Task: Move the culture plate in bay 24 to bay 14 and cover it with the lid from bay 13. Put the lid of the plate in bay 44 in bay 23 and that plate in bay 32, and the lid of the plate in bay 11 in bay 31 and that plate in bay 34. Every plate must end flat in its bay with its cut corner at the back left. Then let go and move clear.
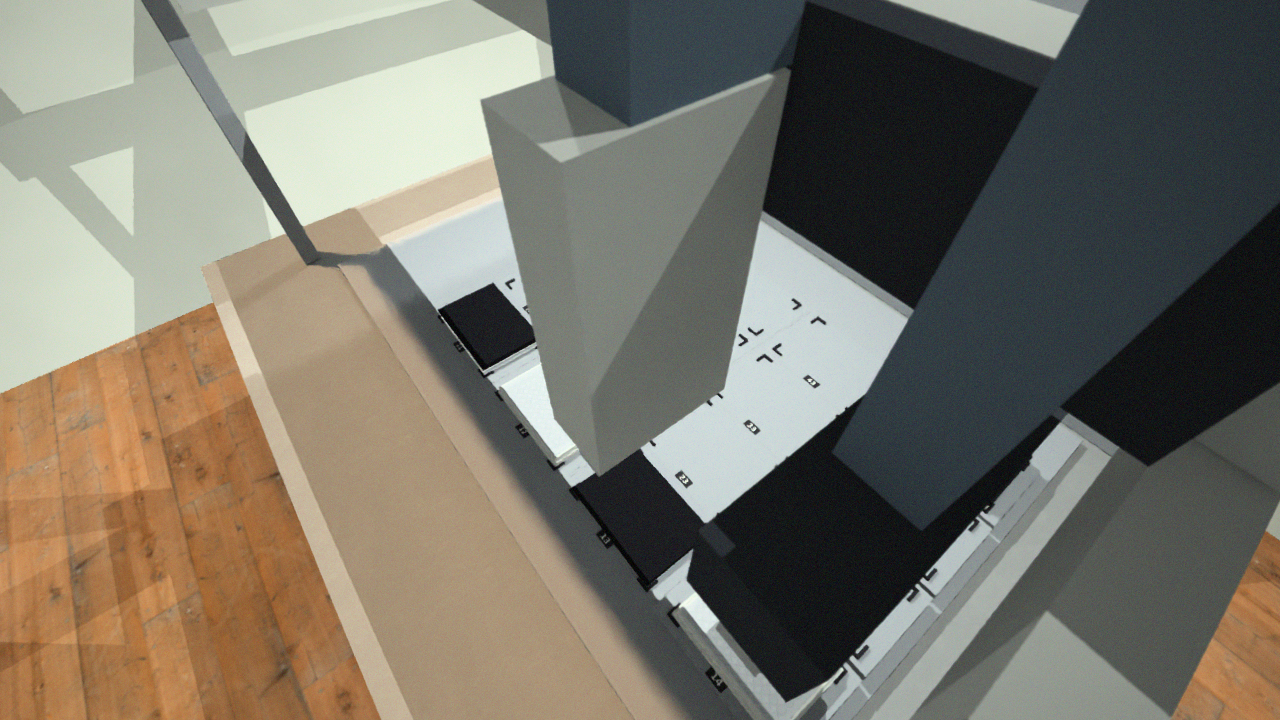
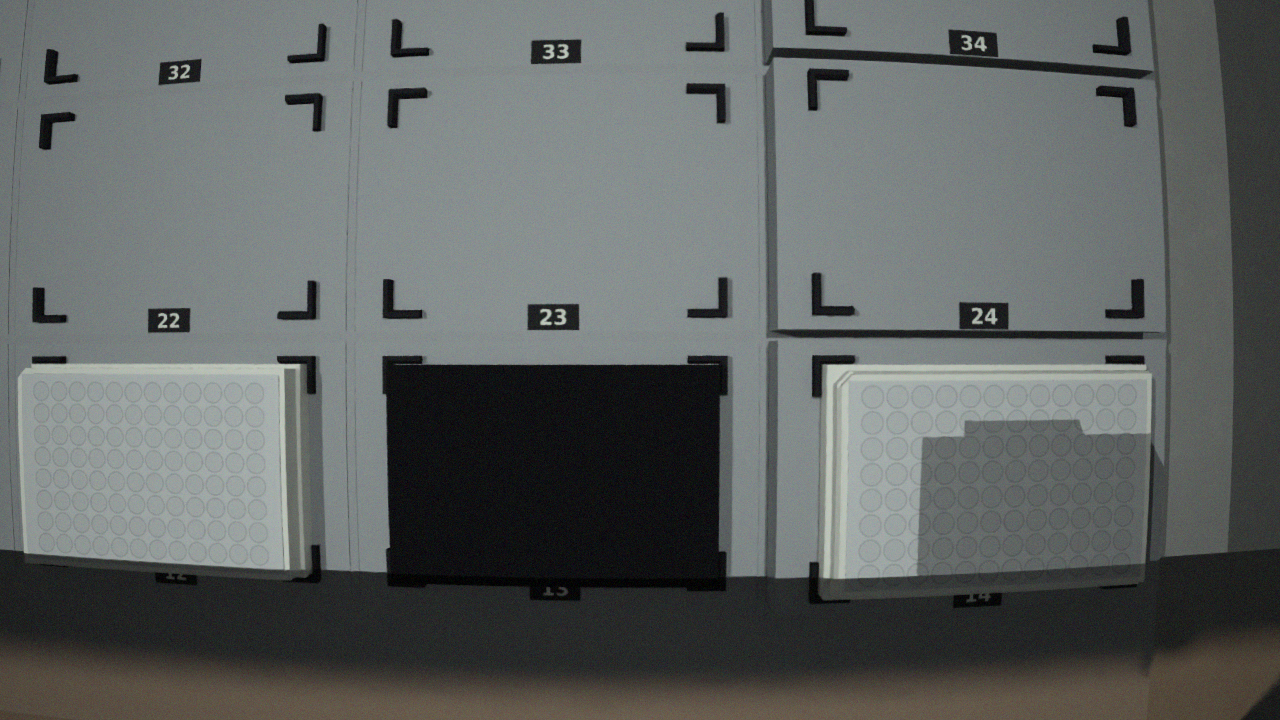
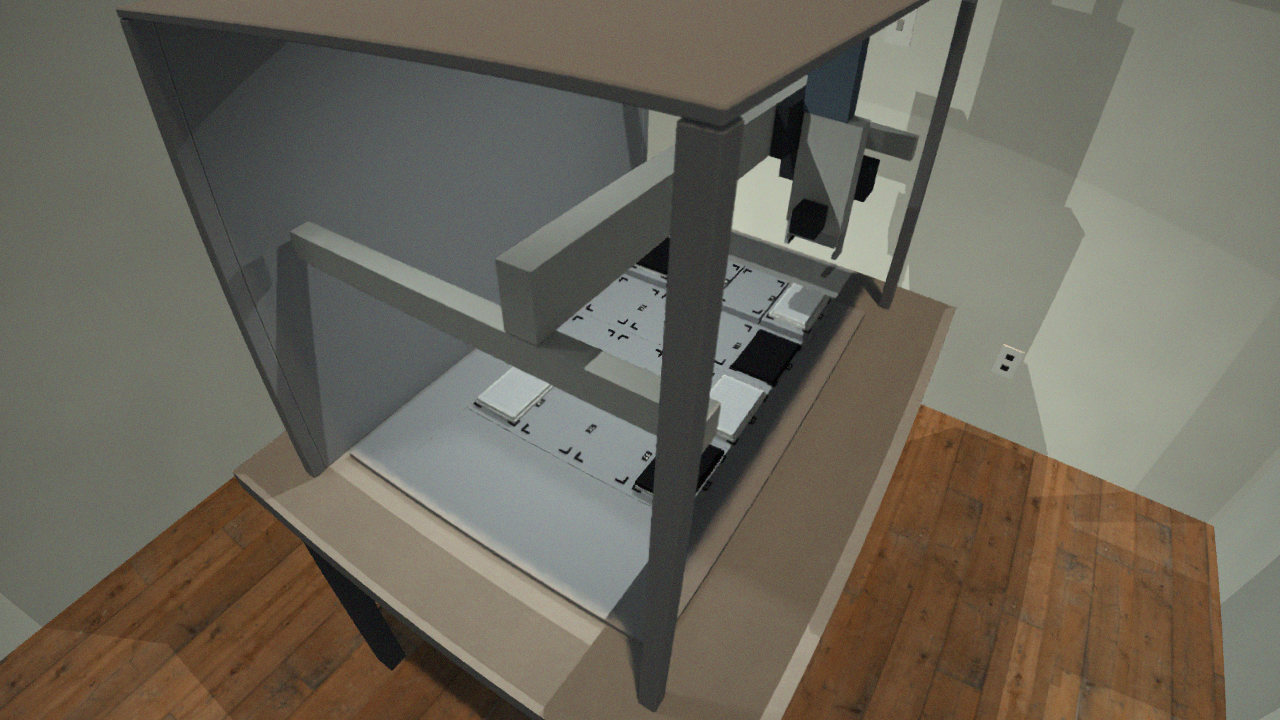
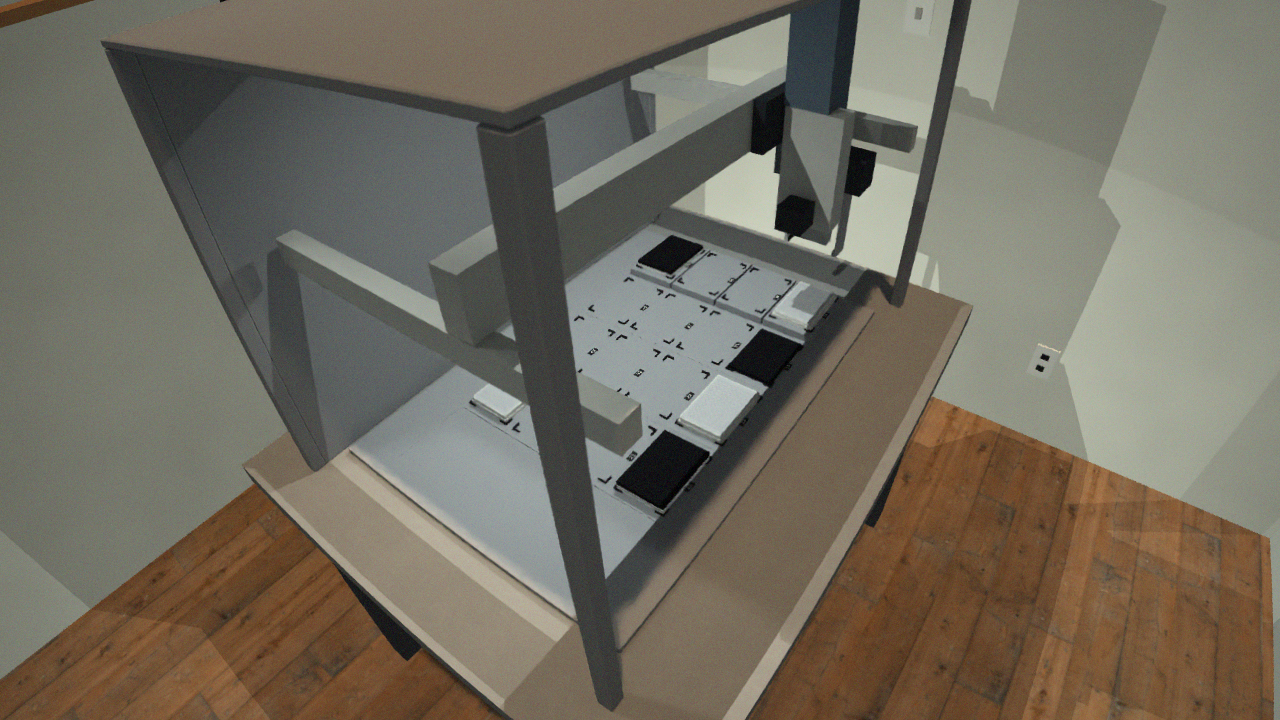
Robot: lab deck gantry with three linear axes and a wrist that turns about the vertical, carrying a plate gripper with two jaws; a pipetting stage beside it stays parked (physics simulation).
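Frame: origin at the robot's base, x ahead, y left, z up, level; centimetres.
Seen in the pictures: gripper, fingertip midpoint: (image 3: 812,247) (image 4: 813,244); robot's base, link origin: (image 1: 440,317) (image 4: 663,514).
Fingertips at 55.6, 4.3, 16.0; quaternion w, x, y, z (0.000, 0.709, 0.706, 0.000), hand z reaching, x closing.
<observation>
Offsets run from my fingertips to a thing's top centre, as dx, dy, dz. "*": to the spot under its first point.
The culture plate {+0.0, +0.0, -13.1} (image 1: 699,611) (image 2: 1029,483) (image 3: 796,304) (image 4: 802,304) lies flat in bay 14, its cut corner at the back left. The black lid {-16.4, +0.0, -15.2} (image 1: 640,519) (image 2: 553,470) (image 3: 765,356) (image 4: 763,356) lies in bay 13. My gripper (image 3: 812,248) (image 4: 814,246) hangs high above the bay 14 end of the deck, open, with no plate or lid visible between its jaws. The black-lidded plate of bay 11 {* -48.8, -0.2, -14.4} (image 1: 487,324) (image 3: 680,470) (image 4: 663,467) sits at the front left. The black-lidded plate of bay 44 {* -2.5, +32.4, -12.9} (image 3: 657,257) (image 4: 669,254) sits at the back right.
A white plate {-32.8, +0.0, -14.6} (image 1: 539,413) (image 2: 152,465) (image 3: 737,407) (image 4: 718,407) stands in bay 12, and another white plate {-49.2, +32.1, -14.6} (image 3: 512,392) (image 4: 494,401) at the back left. Frame posts {* -82.7, -15.4, +36.7} (image 3: 689,385) (image 4: 546,394) and gantry beams surround the deck.
</observation>
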